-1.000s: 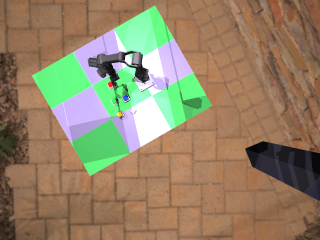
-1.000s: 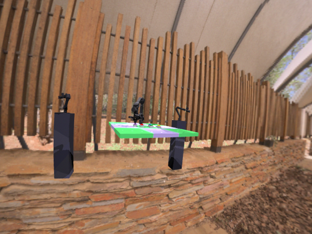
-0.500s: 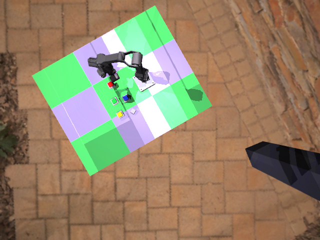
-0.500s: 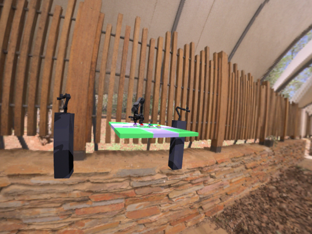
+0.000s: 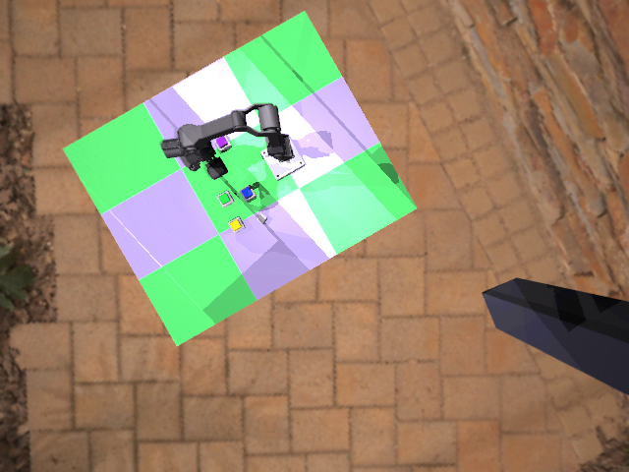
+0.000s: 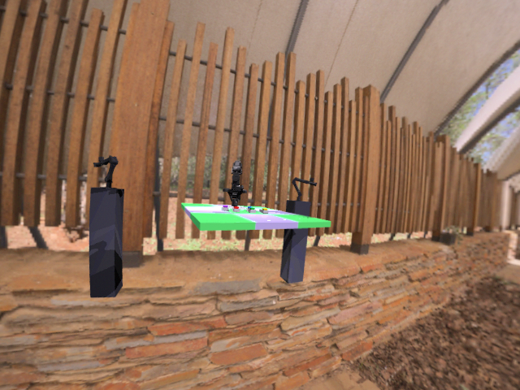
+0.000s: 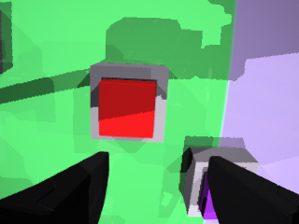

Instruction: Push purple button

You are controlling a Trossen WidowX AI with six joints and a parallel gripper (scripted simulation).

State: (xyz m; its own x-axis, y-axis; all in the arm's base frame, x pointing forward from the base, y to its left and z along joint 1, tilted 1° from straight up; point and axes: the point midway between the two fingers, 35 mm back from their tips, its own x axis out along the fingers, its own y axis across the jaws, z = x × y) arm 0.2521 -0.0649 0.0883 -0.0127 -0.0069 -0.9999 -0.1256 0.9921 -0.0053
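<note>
My gripper tip is 10 mm short of the red button, 20 mm to the right of it and 50 mm above it. Also, from my gripper tip: green button (30 mm ahead, 150 mm to the left, 50 mm below); purple button (40 mm behind, 60 mm to the right, 50 mm below); blue button (60 mm behind, 160 mm to the left, 50 mm below).
</note>
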